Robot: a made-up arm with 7 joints. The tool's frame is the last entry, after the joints.
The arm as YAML. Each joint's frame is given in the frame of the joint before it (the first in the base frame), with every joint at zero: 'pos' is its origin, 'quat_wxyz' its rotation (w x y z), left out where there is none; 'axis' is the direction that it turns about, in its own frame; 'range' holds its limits. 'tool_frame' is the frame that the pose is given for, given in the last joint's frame.
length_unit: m
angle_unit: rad
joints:
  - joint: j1
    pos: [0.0, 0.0, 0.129]
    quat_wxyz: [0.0, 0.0, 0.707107, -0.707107]
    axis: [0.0, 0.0, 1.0]
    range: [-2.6, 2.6]
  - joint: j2
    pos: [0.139, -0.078, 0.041]
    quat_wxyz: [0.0, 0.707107, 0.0, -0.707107]
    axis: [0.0, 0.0, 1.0]
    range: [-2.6, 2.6]
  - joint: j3
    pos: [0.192, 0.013, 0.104]
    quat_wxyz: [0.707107, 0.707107, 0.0, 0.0]
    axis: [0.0, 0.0, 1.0]
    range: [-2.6, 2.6]
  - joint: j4
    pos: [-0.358, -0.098, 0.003]
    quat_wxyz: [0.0, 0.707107, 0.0, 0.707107]
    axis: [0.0, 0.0, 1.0]
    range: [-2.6, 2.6]
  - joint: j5
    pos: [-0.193, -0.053, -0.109]
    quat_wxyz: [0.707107, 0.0, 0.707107, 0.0]
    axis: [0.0, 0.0, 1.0]
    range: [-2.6, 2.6]
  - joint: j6
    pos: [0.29, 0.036, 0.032]
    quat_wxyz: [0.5, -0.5, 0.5, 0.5]
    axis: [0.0, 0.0, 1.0]
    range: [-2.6, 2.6]
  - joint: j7
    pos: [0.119, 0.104, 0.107]
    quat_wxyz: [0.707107, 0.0, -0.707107, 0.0]
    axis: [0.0, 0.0, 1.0]
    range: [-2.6, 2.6]
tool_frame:
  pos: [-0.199, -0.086, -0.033]
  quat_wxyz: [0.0, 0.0, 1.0, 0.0]
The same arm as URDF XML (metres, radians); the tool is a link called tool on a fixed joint. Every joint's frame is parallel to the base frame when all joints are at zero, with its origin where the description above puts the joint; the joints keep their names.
<robot name="arm">
<joint name="tool_fixed" type="fixed"><parent link="link7"/><child link="tool"/><origin xyz="0.199 -0.086 0.033" rpy="0 0 0"/></joint>
<joint name="j7" type="revolute"><parent link="link6"/><child link="link7"/><origin xyz="-0.107 0.104 0.119" rpy="0 0 0"/><axis xyz="0 0 -1"/><limit lower="-2.6" upper="2.6"/></joint>
<joint name="j6" type="revolute"><parent link="link5"/><child link="link6"/><origin xyz="-0.036 -0.29 -0.032" rpy="0 0 0"/><axis xyz="-1 0 0"/><limit lower="-2.6" upper="2.6"/></joint>
<joint name="j5" type="revolute"><parent link="link4"/><child link="link5"/><origin xyz="0.053 -0.109 0.193" rpy="0 0 0"/><axis xyz="0 0 -1"/><limit lower="-2.6" upper="2.6"/></joint>
<joint name="j4" type="revolute"><parent link="link3"/><child link="link4"/><origin xyz="-0.098 -0.358 -0.003" rpy="0 0 0"/><axis xyz="0 1 0"/><limit lower="-2.6" upper="2.6"/></joint>
<joint name="j3" type="revolute"><parent link="link2"/><child link="link3"/><origin xyz="0.104 0.192 0.013" rpy="0 0 0"/><axis xyz="0 0 -1"/><limit lower="-2.6" upper="2.6"/></joint>
<joint name="j2" type="revolute"><parent link="link1"/><child link="link2"/><origin xyz="-0.139 -0.041 0.078" rpy="0 0 0"/><axis xyz="1 0 0"/><limit lower="-2.6" upper="2.6"/></joint>
<joint name="j1" type="revolute"><parent link="base"/><child link="link1"/><origin xyz="0 0 0.129" rpy="0 0 0"/><axis xyz="0 -1 0"/><limit lower="-2.6" upper="2.6"/></joint>
<link name="base"/>
<link name="link1"/>
<link name="link2"/>
<link name="link3"/>
<link name="link4"/>
<link name="link5"/>
<link name="link6"/>
<link name="link7"/>
<link name="tool"/>
</robot>

